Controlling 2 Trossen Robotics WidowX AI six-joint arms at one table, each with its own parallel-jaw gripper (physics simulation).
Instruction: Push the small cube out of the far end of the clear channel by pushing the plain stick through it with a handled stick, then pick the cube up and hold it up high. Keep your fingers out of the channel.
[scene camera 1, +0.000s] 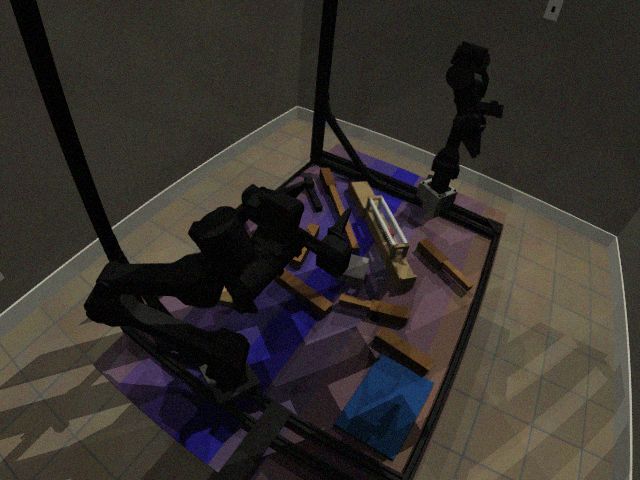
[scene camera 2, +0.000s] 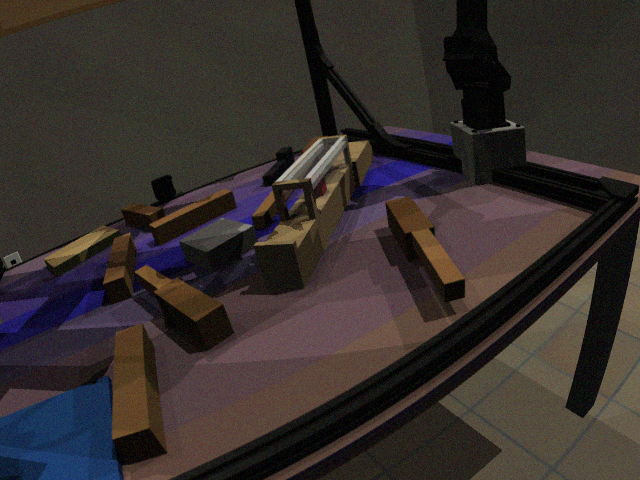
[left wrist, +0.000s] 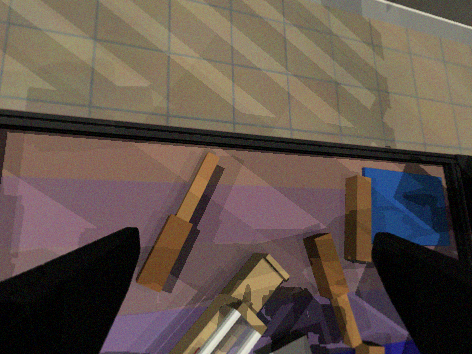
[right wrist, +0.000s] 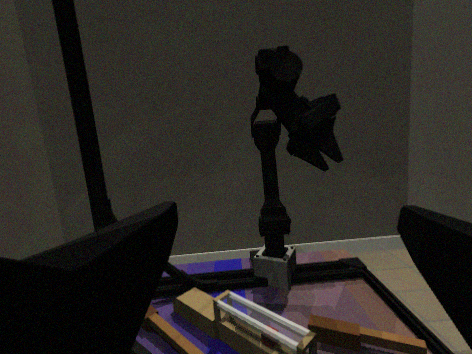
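The clear channel (scene camera 1: 381, 218) (scene camera 2: 306, 164) (right wrist: 260, 320) stands on a long tan block (scene camera 1: 401, 271) (scene camera 2: 279, 258) (left wrist: 255, 277). The small red cube (scene camera 1: 391, 231) (scene camera 2: 321, 188) (right wrist: 271, 330) is inside it, partway along. A handled stick (scene camera 1: 444, 266) (scene camera 2: 423, 242) (left wrist: 167, 250) lies right of it in scene camera 1. Another handled stick (scene camera 1: 387, 312) (scene camera 2: 193, 310) (left wrist: 327, 265) lies in front. A plain brown bar (scene camera 1: 403, 351) (scene camera 2: 135, 387) (left wrist: 358, 220) lies beside the blue mat. My left gripper (left wrist: 256, 241) (right wrist: 333, 166) is open and empty, high above the table. My right gripper is open and empty, above the table.
A grey block (scene camera 1: 356, 268) (scene camera 2: 217, 240) lies beside the tan block. More brown bars (scene camera 1: 305, 293) (scene camera 2: 192, 215) and a long thin stick (scene camera 1: 338, 206) lie left of the channel in scene camera 1. The blue mat (scene camera 1: 385, 403) (left wrist: 407, 205) lies at the near right corner. Black frame posts (scene camera 1: 323, 77) stand at the edge.
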